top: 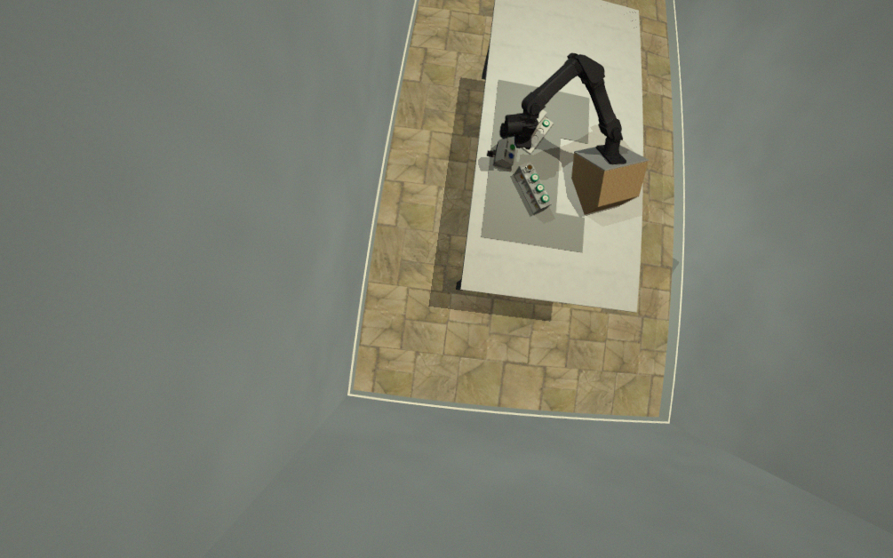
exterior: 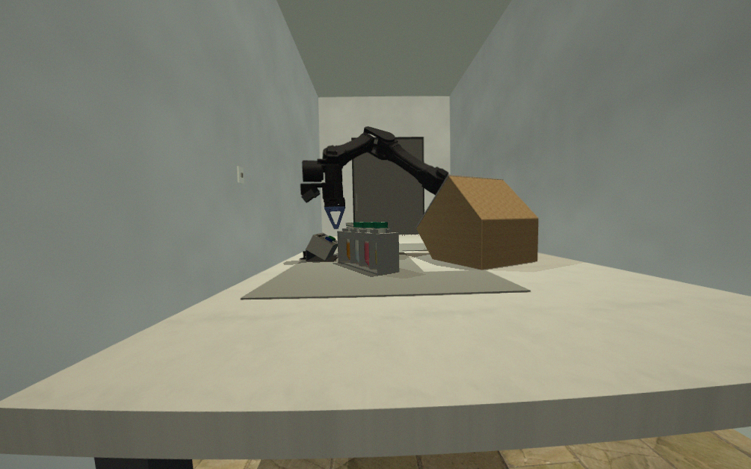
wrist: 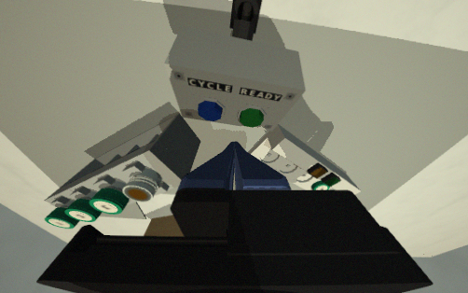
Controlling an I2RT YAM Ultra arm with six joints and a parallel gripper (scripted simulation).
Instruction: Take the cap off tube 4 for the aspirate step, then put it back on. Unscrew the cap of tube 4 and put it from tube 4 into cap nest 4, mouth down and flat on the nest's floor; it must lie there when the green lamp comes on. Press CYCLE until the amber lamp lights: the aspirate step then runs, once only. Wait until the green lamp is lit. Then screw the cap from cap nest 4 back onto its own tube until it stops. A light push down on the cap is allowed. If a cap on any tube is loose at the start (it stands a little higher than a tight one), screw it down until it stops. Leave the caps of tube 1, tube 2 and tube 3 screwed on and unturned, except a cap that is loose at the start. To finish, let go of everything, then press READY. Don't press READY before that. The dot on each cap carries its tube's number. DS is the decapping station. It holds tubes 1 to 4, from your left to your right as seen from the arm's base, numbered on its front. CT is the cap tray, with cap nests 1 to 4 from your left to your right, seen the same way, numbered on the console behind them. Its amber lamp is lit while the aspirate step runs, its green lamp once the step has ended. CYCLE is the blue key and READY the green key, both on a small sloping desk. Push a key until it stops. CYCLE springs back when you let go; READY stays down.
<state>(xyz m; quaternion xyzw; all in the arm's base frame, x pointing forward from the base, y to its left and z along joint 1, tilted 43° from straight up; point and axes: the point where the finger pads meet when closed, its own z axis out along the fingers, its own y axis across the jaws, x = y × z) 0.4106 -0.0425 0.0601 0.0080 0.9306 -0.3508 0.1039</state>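
Right now my hand is 4 cm above the blue cycle key, 2 cm to the right of it and 2 cm short of it. Also, from my hand: green ready key (4 cm below, 2 cm to the right, 1 cm ahead).
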